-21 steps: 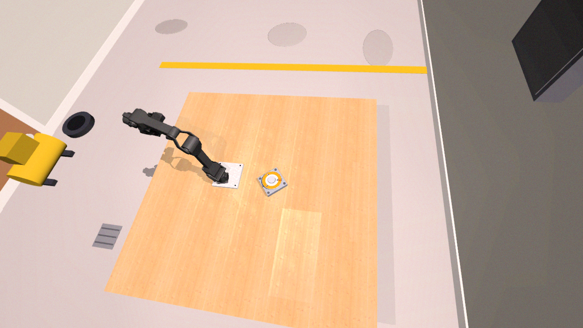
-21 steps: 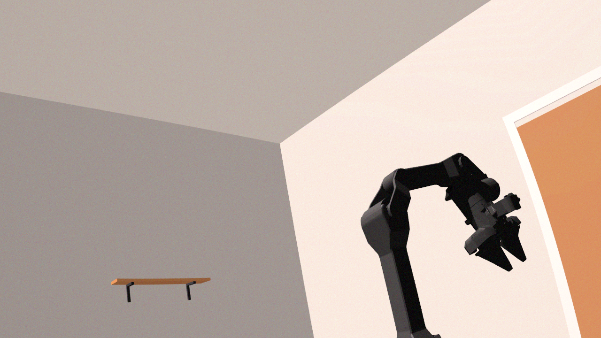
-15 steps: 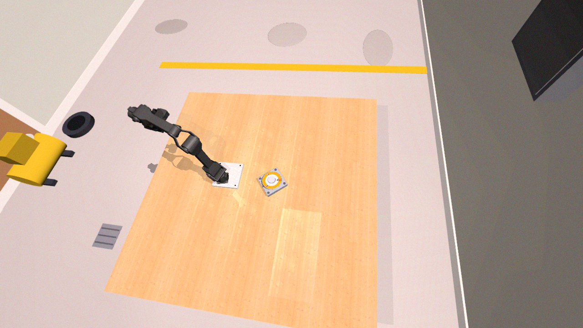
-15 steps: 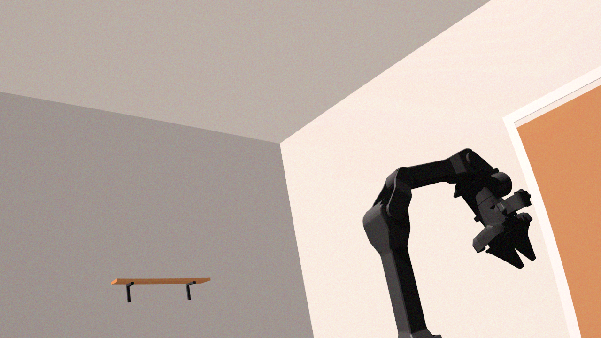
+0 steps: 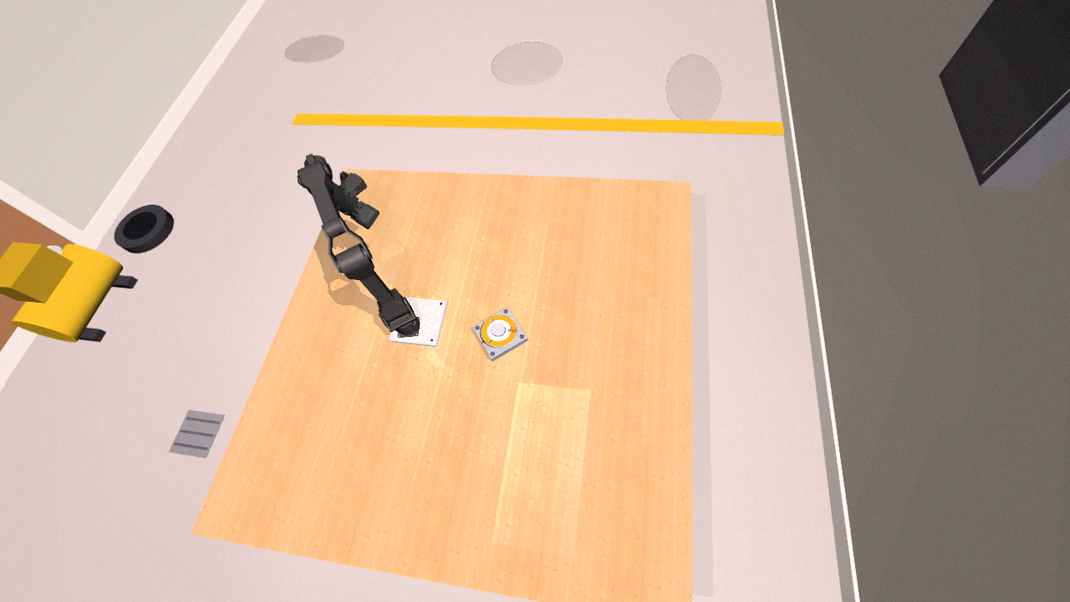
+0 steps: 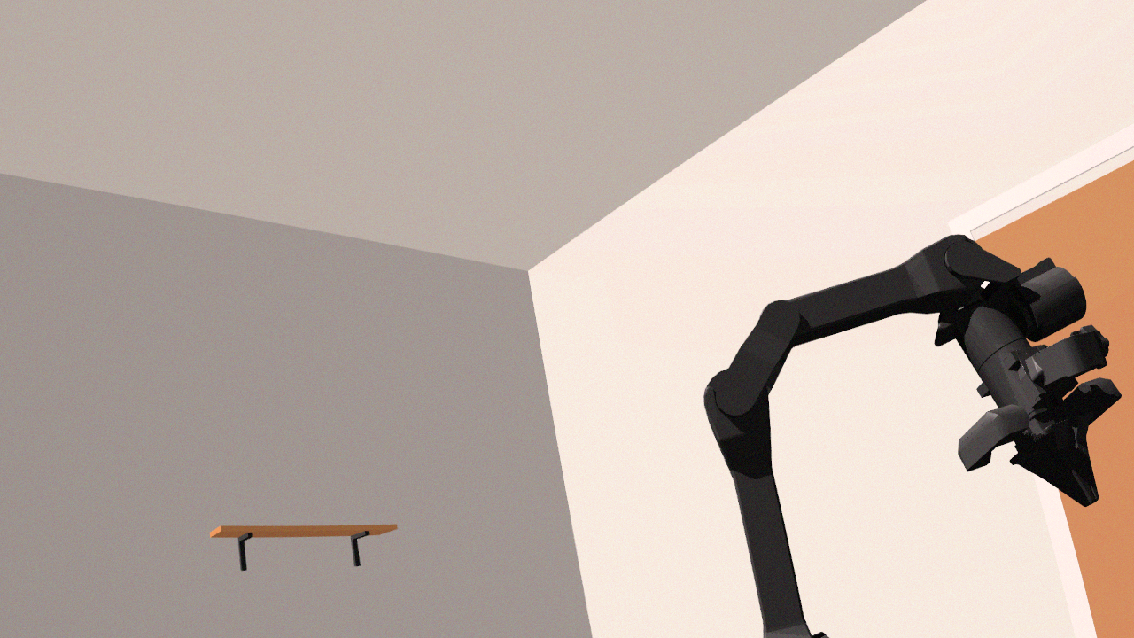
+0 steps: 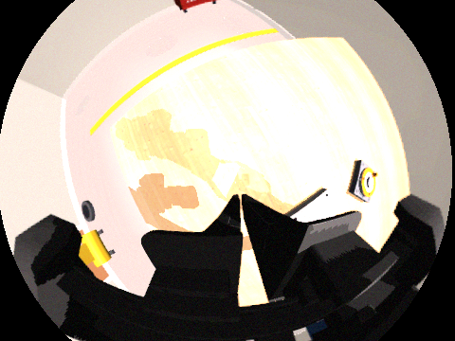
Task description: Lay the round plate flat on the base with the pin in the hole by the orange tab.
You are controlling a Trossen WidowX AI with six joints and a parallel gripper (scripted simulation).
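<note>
My gripper tip is 39 cm short of the round plate, 34 cm to the left of it and 18 cm above it. Also, from my gripper tip: square grey base: 37 cm ahead, 34 cm to the right, 19 cm below.
</note>
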